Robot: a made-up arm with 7 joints.
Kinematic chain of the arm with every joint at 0, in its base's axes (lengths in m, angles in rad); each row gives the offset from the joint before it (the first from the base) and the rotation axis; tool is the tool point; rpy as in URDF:
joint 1: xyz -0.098 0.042 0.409 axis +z
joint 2: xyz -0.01 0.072 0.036 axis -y
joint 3: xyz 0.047 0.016 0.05 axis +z
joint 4: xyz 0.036 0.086 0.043 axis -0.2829 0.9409 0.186
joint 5: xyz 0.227 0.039 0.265 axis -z
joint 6: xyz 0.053 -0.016 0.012 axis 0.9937 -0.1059 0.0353
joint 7: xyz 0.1 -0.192 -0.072 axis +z
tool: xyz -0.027 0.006 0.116 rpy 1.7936 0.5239 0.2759
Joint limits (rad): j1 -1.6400..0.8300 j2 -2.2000..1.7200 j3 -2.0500..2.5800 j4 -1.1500..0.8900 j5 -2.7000..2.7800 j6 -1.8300..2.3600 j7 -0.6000..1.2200
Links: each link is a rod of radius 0.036 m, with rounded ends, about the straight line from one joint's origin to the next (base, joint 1, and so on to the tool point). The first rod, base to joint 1, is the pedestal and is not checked.
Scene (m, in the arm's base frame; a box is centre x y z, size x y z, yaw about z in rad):
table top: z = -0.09
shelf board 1: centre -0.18 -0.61 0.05 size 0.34 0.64 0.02 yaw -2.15
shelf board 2: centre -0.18 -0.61 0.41 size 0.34 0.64 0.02 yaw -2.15
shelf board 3: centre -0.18 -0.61 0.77 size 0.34 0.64 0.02 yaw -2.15
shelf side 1: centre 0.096 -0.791 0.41 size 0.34 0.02 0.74 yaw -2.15
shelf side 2: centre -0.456 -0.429 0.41 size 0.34 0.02 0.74 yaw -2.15
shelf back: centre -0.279 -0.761 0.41 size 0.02 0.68 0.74 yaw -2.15
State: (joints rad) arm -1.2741 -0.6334 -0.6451 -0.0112 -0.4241 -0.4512 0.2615
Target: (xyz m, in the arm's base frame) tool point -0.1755 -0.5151 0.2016
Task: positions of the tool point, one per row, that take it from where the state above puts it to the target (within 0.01 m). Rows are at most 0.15 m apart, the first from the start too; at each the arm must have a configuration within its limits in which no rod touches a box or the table.
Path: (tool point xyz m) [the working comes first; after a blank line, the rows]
Joints at the target: -1.3045 -0.9869 -0.6690 0.3406 -0.3283 -0.1784 0.2438
Straight joint move there: touches shelf board 2.

1: -0.0383 -0.5483 0.5985
2: -0.0003 -0.4902 0.5995
3: 0.0360 -0.4230 0.5990
4: 0.0214 -0.4336 0.4506
5: -0.0111 -0.4016 0.3137
6: -0.0562 -0.3328 0.2016
7: -0.0955 -0.3974 0.1951
8: -0.1359 -0.4584 0.1934
9: -0.1755 -0.5151 0.2016

